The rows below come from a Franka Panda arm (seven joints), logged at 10 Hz.
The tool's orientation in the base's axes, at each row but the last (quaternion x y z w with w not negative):
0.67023 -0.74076 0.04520 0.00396
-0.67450 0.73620 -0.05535 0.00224
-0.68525 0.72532 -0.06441 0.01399
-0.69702 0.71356 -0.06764 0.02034
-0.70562 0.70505 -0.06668 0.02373
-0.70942 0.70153 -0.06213 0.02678
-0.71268 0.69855 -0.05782 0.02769
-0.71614 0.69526 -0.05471 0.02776
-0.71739 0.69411 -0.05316 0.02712
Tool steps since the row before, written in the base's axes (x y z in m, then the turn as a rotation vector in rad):
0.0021 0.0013 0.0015 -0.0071 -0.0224 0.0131
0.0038 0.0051 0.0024 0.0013 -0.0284 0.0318
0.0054 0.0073 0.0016 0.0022 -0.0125 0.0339
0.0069 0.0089 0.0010 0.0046 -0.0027 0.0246
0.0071 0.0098 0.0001 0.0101 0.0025 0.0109
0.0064 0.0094 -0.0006 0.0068 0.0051 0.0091
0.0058 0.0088 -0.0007 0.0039 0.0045 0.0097
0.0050 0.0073 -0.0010 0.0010 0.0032 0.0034
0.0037 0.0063 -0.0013 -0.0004 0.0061 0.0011
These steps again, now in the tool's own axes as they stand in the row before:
-0.0014 -0.0021 -0.0015 0.0238 0.0041 -0.0118
-0.0052 -0.0035 -0.0025 0.0304 -0.0064 -0.0293
-0.0075 -0.0052 -0.0015 0.0146 -0.0067 -0.0324
-0.0090 -0.0068 -0.0007 0.0042 -0.0077 -0.0236
-0.0098 -0.0071 0.0002 -0.0019 -0.0114 -0.0097
-0.0094 -0.0064 0.0009 -0.0046 -0.0080 -0.0084
-0.0087 -0.0059 0.0010 -0.0040 -0.0051 -0.0093
-0.0072 -0.0051 0.0013 -0.0030 -0.0015 -0.0034
-0.0062 -0.0037 0.0015 -0.0061 0.0001 -0.0014

